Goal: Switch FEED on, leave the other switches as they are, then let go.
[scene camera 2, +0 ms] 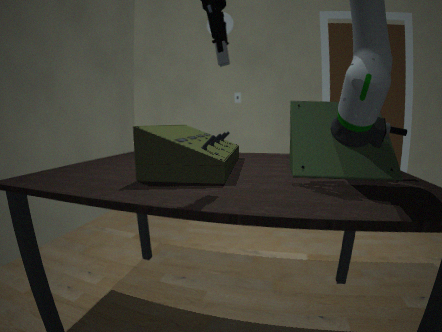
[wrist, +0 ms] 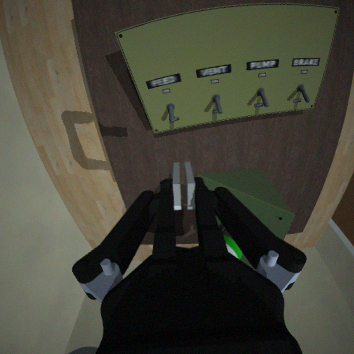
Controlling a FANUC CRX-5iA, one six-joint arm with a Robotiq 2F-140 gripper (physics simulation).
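Places are measured from the arm's base along level axes (x ahead, y left, z up), in metres.
Where they show: gripper, fingertip midpoint: (scene camera 2: 224, 64) (wrist: 181, 171); arm's base, link origin: (scene camera 2: 351, 131).
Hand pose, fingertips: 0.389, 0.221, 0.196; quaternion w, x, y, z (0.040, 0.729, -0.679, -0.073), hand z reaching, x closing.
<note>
Things, the pixels of their top centre, and the offset from my fingertips, as dx, dy, dz. Level surfaces: height alone.
- FEED switch, top centre: (wrist: 170, 115) (scene camera 2: 209, 135) +0.037, +0.032, -0.210
- VENT, top centre: (wrist: 219, 105) +0.065, -0.085, -0.210
- PUMP, top centre: (wrist: 266, 99) +0.093, -0.201, -0.210
- BRAKE, top centre: (wrist: 308, 95) +0.122, -0.318, -0.210
- dark table, surface height: dz -0.337
The olive-green switch panel (scene camera 2: 175, 157) (wrist: 225, 37) stands on the table with a sloped face. The FEED switch (scene camera 2: 208, 143) (wrist: 171, 113) is leftmost in the wrist view and nearest the camera in the scene view. Its lever leans toward the panel's low edge, away from its ON mark. The levers of VENT (wrist: 217, 104), PUMP (wrist: 263, 98) and BRAKE (wrist: 303, 94) lean in much the same way. My gripper (scene camera 2: 223, 59) (wrist: 181, 171) is shut with its pads close together and nothing between them. It hangs well above the panel, apart from the levers.
A darker green box (scene camera 2: 312, 140) (wrist: 255, 195) stands at the right of the table in the scene view, behind the arm's large white joint (scene camera 2: 365, 90). The dark table (scene camera 2: 270, 197) (wrist: 137, 155) has its edge at the left in the wrist view.
</note>
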